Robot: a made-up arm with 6 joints.
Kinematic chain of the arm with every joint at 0, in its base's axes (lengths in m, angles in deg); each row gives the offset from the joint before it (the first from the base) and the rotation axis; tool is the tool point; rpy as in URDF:
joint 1: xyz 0 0 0.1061 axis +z
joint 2: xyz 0 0 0 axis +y
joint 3: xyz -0.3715 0 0.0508 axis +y
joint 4: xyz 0.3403 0 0.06 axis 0.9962 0 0.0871
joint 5: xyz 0 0 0 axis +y
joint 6: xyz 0.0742 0 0.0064 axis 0.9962 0 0.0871
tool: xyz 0 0 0 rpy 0 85 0
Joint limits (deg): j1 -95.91..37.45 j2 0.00..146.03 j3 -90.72..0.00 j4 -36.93..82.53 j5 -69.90..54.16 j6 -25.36..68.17
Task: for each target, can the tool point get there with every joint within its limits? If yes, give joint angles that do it. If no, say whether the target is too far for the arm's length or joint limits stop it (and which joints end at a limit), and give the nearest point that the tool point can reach.
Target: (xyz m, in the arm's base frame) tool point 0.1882 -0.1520 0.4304
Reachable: yes | joints -38.87 53.86 -42.98 2.34 -5.71 22.91
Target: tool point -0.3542 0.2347 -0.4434
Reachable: no: joint limits stop it (at a limit: joint 1, joint 2, joint 4) | nearest point 0.0623 0.1045 -0.0649 | short by 0.578 m
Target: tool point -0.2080 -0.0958 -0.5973
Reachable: no: joint limits stop it (at a limit: joint 1, joint 2) | nearest point -0.0491 -0.2307 -0.1314 | short by 0.510 m
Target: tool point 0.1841 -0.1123 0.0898
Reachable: yes | joints -31.60 92.53 -18.46 1.60 22.82 -13.30
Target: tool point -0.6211 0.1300 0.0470
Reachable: no: joint limits stop it (at a limit: joint 2, joint 3, joint 5) | nearest point -0.4971 0.1040 0.5150 | short by 0.485 m
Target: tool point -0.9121 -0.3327 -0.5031
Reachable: no: too far | nearest point -0.1049 -0.3706 -0.1053 | short by 0.901 m
